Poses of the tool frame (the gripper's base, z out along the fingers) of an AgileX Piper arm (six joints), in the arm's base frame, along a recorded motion.
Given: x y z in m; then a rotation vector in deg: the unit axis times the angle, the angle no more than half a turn.
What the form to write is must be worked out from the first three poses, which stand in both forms.
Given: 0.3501, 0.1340, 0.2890, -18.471, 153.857, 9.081
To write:
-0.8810, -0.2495, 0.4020
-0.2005, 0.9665, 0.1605
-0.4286, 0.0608, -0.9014
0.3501, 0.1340, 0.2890

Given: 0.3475, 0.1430, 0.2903, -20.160, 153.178, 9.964
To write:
-0.8727, -0.2728, 0.4050
-0.2180, 0.9598, 0.1767
-0.4369, 0.0659, -0.8971
0.3475, 0.1430, 0.2903

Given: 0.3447, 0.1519, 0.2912, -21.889, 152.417, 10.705
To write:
-0.8632, -0.2963, 0.4087
-0.2363, 0.9526, 0.1916
-0.4461, 0.0688, -0.8923
0.3447, 0.1519, 0.2912

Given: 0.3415, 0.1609, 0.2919, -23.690, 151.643, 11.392
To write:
-0.8531, -0.3204, 0.4118
-0.2553, 0.9446, 0.2061
-0.4550, 0.0707, -0.8877
0.3415, 0.1609, 0.2919

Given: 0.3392, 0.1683, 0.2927, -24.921, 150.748, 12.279
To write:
-0.8432, -0.3387, 0.4174
-0.2667, 0.9378, 0.2222
-0.4667, 0.0761, -0.8811
0.3392, 0.1683, 0.2927

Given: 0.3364, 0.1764, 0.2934, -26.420, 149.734, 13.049
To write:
-0.8313, -0.3600, 0.4235
-0.2813, 0.9296, 0.2380
-0.4794, 0.0787, -0.8741
0.3364, 0.1764, 0.2934

